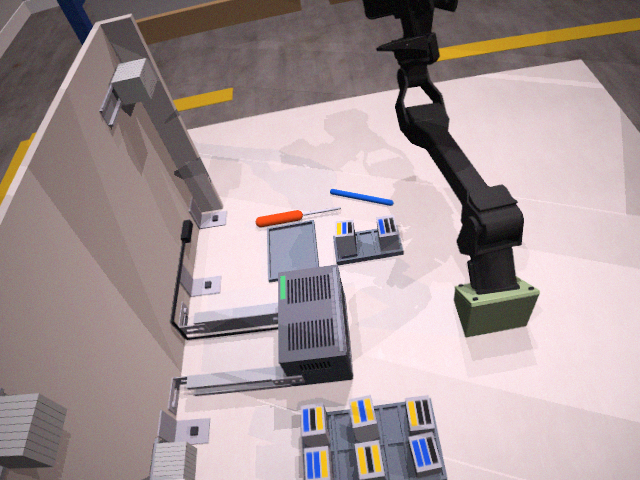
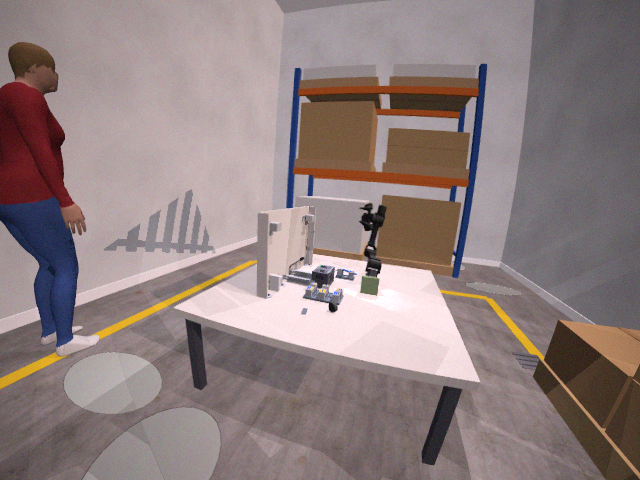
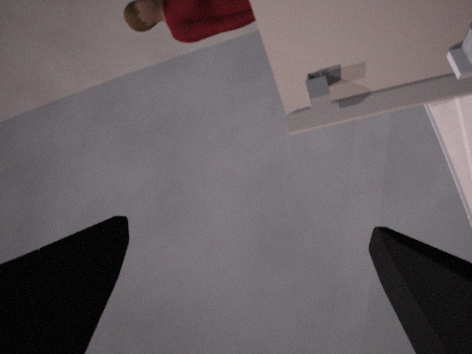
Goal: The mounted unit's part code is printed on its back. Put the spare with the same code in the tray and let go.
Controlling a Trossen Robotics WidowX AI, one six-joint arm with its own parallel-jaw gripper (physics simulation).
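The dark grey vented unit sits on two rails in front of the panel; no striped code shows on its visible faces. The flat grey tray is empty. The larger rack holds several striped spares, among them blue-black-yellow, yellow-blue-yellow, yellow-black-black, blue-blue-yellow, yellow-black-yellow and blue-blue-black. The smaller rack holds yellow-blue-black and blue-black-black. My gripper is open and empty, raised high, away from them all.
The upright panel stands left, carrying grey boxes and a black cable. An orange screwdriver and a blue rod lie behind the tray and smaller rack. A person stands beyond the table.
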